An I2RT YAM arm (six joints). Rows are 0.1 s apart.
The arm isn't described. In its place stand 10 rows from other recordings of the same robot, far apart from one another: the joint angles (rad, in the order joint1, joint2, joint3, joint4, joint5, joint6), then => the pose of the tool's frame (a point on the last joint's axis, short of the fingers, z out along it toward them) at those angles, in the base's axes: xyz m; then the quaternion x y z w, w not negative.
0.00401, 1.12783, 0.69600, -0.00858, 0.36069, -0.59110 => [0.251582 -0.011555 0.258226 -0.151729 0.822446 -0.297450 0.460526]
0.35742, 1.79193, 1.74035, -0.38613, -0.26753, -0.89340 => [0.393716 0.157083 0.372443 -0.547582 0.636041 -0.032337 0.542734]
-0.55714, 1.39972, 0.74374, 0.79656, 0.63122, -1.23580 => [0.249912 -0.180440 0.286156 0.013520 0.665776 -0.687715 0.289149]
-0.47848, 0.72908, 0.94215, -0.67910, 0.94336, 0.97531 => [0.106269 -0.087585 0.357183 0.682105 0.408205 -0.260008 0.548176]
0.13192, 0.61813, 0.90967, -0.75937, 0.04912, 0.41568 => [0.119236 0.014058 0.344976 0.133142 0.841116 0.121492 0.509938]
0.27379, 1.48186, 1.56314, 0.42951, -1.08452, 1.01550 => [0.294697 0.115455 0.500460 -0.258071 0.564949 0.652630 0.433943]
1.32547, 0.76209, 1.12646, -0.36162, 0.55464, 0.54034 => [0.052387 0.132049 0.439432 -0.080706 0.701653 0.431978 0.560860]
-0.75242, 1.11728, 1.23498, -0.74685, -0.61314, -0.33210 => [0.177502 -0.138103 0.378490 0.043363 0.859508 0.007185 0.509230]
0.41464, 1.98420, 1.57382, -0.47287, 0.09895, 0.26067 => [0.407881 0.175691 0.227971 -0.055701 0.938834 0.067585 0.333046]
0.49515, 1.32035, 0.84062, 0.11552, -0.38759, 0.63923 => [0.257180 0.154175 0.271315 -0.050819 0.813825 0.432870 0.384356]
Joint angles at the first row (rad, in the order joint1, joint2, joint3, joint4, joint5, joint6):
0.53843 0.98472 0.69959 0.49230 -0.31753 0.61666
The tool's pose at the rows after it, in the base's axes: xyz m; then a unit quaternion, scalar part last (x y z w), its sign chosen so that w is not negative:
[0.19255 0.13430 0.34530 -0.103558 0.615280 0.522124 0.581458]
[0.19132 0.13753 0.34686 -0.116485 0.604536 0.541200 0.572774]
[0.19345 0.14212 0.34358 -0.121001 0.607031 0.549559 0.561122]
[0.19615 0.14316 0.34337 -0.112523 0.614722 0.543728 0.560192]
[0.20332 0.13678 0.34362 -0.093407 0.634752 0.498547 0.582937]
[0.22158 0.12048 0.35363 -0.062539 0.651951 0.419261 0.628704]
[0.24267 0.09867 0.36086 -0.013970 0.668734 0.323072 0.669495]
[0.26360 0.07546 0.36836 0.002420 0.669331 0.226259 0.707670]
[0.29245 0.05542 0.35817 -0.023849 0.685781 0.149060 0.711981]
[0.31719 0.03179 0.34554 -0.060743 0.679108 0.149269 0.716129]
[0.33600 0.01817 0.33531 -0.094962 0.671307 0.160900 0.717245]
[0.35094 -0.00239 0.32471 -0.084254 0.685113 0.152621 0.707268]
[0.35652 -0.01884 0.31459 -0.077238 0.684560 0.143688 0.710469]
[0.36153 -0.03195 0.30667 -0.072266 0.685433 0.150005 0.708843]
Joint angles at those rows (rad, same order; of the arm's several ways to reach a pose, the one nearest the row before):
0.55990 1.00312 0.69950 0.53984 -0.32981 0.64274
0.56909 1.01244 0.69951 0.57507 -0.36655 0.66258
0.57830 1.03392 0.69949 0.58907 -0.38197 0.67496
0.57830 1.04310 0.71024 0.56929 -0.36375 0.67496
0.54933 1.04312 0.73173 0.49742 -0.29936 0.61686
0.46811 1.06599 0.79902 0.41289 -0.21344 0.52363
0.37303 1.10268 0.86328 0.34530 -0.09691 0.43900
0.27480 1.15336 0.92162 0.33595 -0.03087 0.31630
0.17998 1.24840 0.96014 0.34667 -0.06105 0.17518
0.07568 1.34203 0.97102 0.44303 -0.21847 0.13192
0.01859 1.42489 0.99086 0.51973 -0.34145 0.10891
-0.04433 1.48782 1.01846 0.52001 -0.37878 0.10891
-0.09194 1.52308 1.00785 0.57052 -0.40329 0.10891
-0.13022 1.55684 1.00782 0.60431 -0.44322 0.12723

